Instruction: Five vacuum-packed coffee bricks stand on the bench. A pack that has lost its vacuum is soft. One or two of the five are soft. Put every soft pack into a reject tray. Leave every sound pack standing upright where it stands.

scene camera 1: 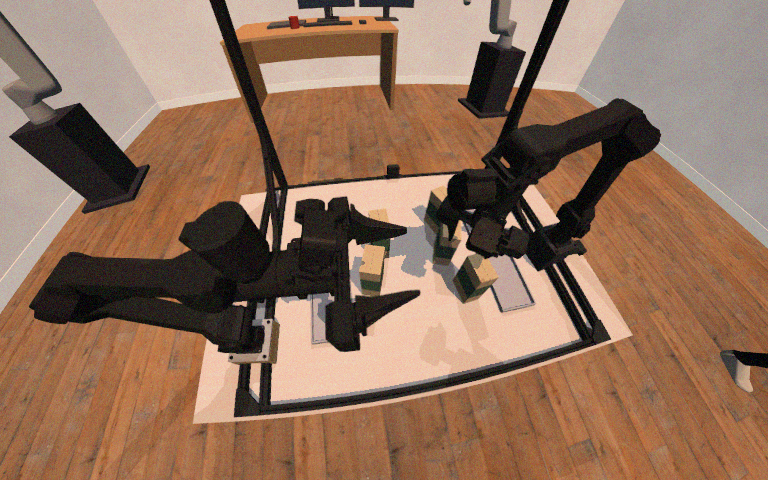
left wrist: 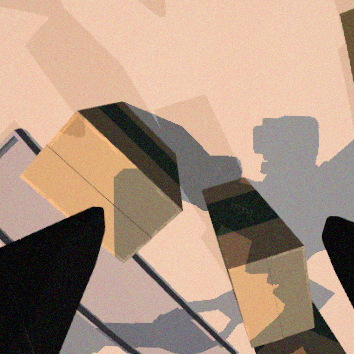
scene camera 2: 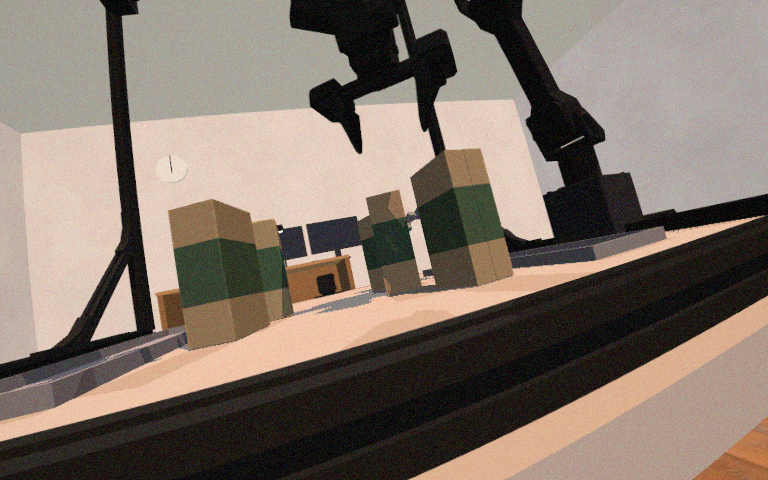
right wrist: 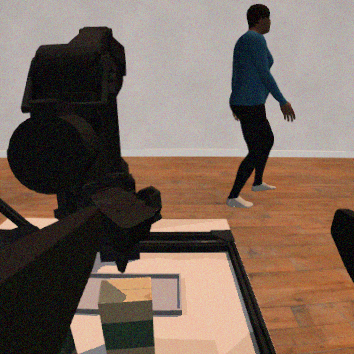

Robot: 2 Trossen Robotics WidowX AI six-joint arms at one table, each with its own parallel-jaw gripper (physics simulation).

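Places are measured from the left arm's base along level axes (x left, y back, z up), in millimetres.
Pixels of known places: left gripper, fingertip midpoint: (scene camera 1: 467, 248) (left wrist: 216, 223) (scene camera 2: 390, 142) (right wrist: 94, 286); right gripper, fingertip midpoint: (scene camera 1: 413, 259) (right wrist: 218, 219); left arm's base at its link origin: (scene camera 1: 557, 237) (scene camera 2: 584, 184); right arm's base at its link origin: (scene camera 1: 250, 339).
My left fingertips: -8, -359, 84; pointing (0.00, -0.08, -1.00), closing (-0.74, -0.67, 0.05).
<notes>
For each thing: its top centre in the pictures, then the offset to it from my left fingertips, as dx, dy, dz.
- left-arm tray at its top centre: (left wrist: 109, 293) (scene camera 2: 500, 256) (right wrist: 83, 288) (scene camera 1: 492, 247) -66, +196, -172
- Pack two at its top centre: (left wrist: 275, 301) (scene camera 2: 384, 199) (scene camera 1: 452, 226) -97, +23, -45
- pack three at its top centre: (scene camera 2: 377, 215) (scene camera 1: 445, 195) -212, +58, -45
- Pack four at its top centre: (scene camera 2: 213, 211) (scene camera 1: 372, 258) -62, -208, -45
- pack five at its top centre: (scene camera 2: 259, 226) (scene camera 1: 379, 219) -173, -158, -45
- right-arm tray at its top centre: (scene camera 2: 139, 341) (scene camera 1: 329, 268) -140, -318, -172
Five tan-and-green packs stand upright. Pack one (scene camera 1: 475, 278) (scene camera 2: 464, 220) (left wrist: 95, 182) (right wrist: 127, 325) is beside the left-arm tray (scene camera 1: 516, 310) (scene camera 2: 589, 251) (right wrist: 180, 295). Pack two (scene camera 1: 447, 249) (scene camera 2: 390, 249) (left wrist: 270, 295) stands close to pack three (scene camera 1: 434, 212) (scene camera 2: 365, 232). Pack four (scene camera 1: 372, 268) (scene camera 2: 212, 271) and pack five (scene camera 1: 378, 216) (scene camera 2: 270, 266) stand near the right-arm tray (scene camera 1: 318, 341) (scene camera 2: 84, 374). My left gripper (scene camera 1: 465, 246) (scene camera 2: 392, 141) (left wrist: 216, 223) is open, pointing down above packs one and two. My right gripper (scene camera 1: 412, 262) (right wrist: 218, 219) is open and level, above the bench. Softness cannot be seen.
A black frame (scene camera 1: 430, 375) borders the bench, with uprights at the back corners. The left arm partly hides packs two and three in scene camera 1. The right arm overhangs its tray. A person (right wrist: 250, 75) stands beyond the bench, in the right wrist view.
</notes>
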